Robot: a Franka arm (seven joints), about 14 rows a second.
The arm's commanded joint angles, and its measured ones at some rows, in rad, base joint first. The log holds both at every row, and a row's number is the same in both.
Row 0, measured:
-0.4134, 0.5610, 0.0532, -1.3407, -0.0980, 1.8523, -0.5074
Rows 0 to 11, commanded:
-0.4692, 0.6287, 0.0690, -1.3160, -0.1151, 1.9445, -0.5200
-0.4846, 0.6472, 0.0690, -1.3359, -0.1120, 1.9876, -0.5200
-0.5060, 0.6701, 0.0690, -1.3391, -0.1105, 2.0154, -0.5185
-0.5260, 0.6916, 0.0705, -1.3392, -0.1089, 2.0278, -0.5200
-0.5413, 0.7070, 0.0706, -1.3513, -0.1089, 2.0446, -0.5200
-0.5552, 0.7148, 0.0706, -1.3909, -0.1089, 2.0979, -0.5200
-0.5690, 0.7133, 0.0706, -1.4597, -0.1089, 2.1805, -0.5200
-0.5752, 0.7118, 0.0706, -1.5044, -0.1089, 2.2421, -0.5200
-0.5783, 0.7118, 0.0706, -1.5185, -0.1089, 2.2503, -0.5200
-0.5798, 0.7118, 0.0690, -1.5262, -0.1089, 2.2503, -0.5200
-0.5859, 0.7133, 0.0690, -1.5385, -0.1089, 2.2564, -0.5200
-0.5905, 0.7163, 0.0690, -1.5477, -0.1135, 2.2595, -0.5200
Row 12, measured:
-0.5693, 0.7393, 0.0537, -1.5083, -0.0983, 2.2419, -0.5216
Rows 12 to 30, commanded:
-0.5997, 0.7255, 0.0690, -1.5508, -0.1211, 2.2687, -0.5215
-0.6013, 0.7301, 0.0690, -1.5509, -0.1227, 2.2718, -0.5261
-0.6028, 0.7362, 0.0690, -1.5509, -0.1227, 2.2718, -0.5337
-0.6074, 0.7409, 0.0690, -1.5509, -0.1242, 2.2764, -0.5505
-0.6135, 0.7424, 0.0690, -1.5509, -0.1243, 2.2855, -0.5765
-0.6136, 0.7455, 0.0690, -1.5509, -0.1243, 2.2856, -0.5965
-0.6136, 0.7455, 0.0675, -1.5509, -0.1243, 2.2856, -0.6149
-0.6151, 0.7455, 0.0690, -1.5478, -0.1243, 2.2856, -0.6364
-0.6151, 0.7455, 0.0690, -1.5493, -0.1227, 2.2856, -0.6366
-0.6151, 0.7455, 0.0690, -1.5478, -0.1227, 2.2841, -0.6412
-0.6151, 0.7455, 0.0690, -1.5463, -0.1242, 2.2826, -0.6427
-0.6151, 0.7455, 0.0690, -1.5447, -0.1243, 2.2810, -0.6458
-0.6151, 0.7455, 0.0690, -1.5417, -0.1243, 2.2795, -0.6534
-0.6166, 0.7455, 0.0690, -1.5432, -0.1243, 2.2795, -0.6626
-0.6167, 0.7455, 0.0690, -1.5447, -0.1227, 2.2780, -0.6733
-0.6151, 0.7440, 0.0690, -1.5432, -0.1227, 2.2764, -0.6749
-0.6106, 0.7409, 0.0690, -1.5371, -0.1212, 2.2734, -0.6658
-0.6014, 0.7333, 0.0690, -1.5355, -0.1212, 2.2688, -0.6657
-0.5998, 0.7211, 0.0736, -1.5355, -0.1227, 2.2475, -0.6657
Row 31, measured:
-0.6004, 0.7487, 0.0598, -1.5370, -0.0986, 2.2753, -0.6639
